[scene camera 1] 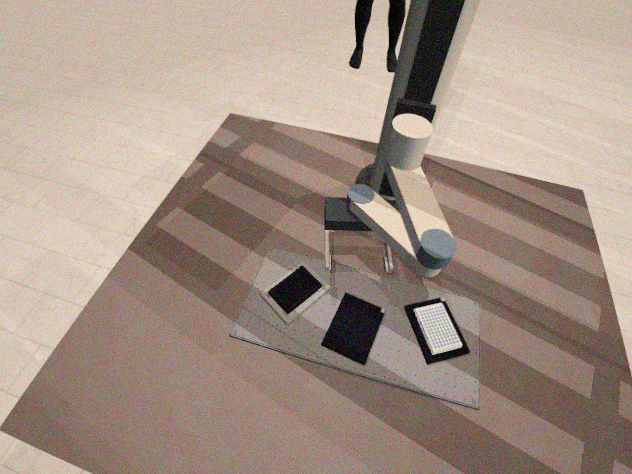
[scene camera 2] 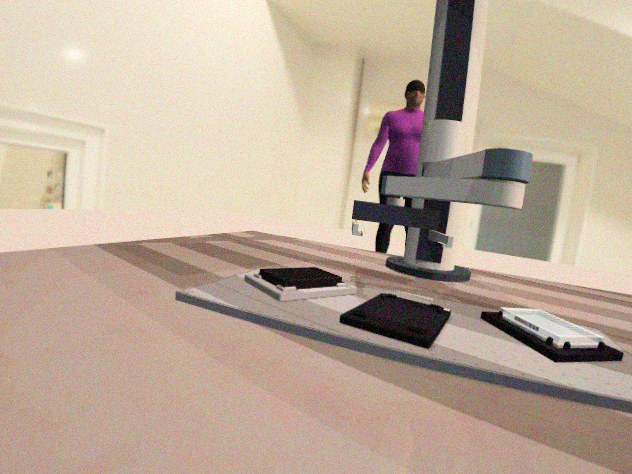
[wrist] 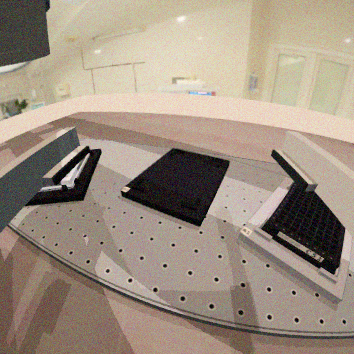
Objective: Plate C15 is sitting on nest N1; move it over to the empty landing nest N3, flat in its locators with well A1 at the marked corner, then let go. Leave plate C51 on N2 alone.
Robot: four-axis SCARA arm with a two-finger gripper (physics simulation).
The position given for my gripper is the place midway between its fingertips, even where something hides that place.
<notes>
My gripper (scene camera 2: 402, 236) carries nothing. Also in view: a black multi-well plate (scene camera 2: 307, 277). A C15 well plate (scene camera 2: 539, 323) sits on a black nest (scene camera 2: 603, 352). Further things: a black nest (scene camera 1: 354, 327).
The C15 well plate is seen too in scene camera 1 (scene camera 1: 434, 321). The black multi-well plate is seen too in scene camera 1 (scene camera 1: 296, 288) and in the wrist view (wrist: 302, 222). My gripper also shows in scene camera 1 (scene camera 1: 359, 269) and in the wrist view (wrist: 179, 137).
</notes>
